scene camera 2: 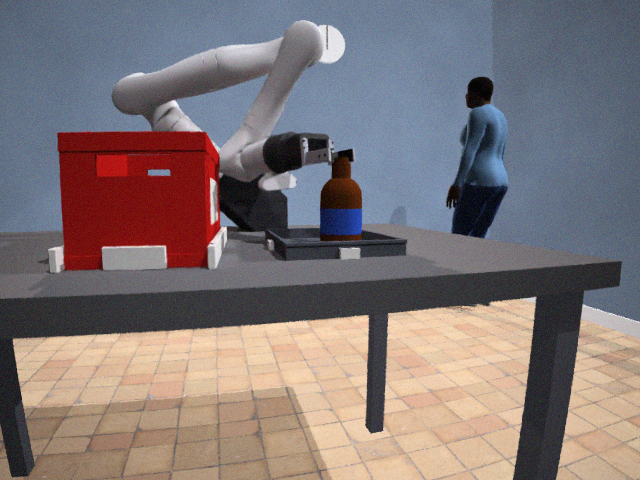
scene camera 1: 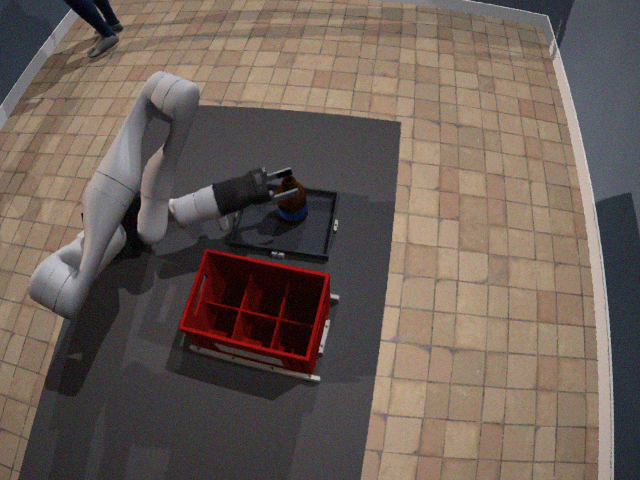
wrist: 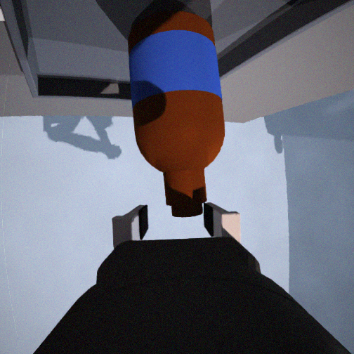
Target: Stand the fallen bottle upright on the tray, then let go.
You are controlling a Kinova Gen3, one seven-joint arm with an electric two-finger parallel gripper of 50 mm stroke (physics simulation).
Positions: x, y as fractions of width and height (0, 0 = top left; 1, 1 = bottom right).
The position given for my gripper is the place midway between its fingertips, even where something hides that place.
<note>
In view: my gripper (scene camera 2: 0.54, 0.32), a dark tray (scene camera 2: 0.46, 0.51), a brown bottle (scene camera 1: 0.46, 0.44) and a red crate (scene camera 2: 0.17, 0.41).
The dark tray is seen too in the wrist view (wrist: 0.18, 0.16). My gripper also shows in the wrist view (wrist: 0.50, 0.61). The wrist view misses the red crate: it is out of frame.
</note>
